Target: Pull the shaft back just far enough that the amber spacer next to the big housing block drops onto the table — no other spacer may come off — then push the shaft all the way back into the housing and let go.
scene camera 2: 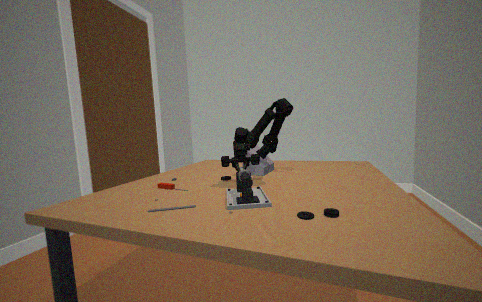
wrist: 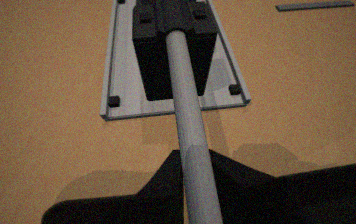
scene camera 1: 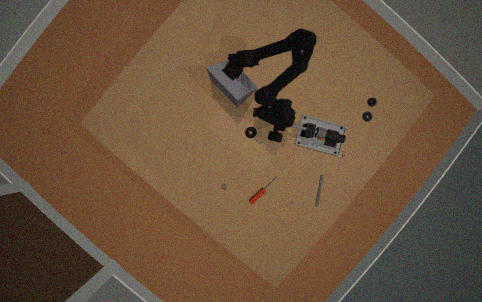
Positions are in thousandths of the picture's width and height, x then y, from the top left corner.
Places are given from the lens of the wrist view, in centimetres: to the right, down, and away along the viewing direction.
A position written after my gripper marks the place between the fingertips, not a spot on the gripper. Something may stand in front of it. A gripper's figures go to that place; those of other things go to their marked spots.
my gripper (wrist: 529,694): 1, 3, 11
fixture (wrist: 383,373): -4, -3, 20
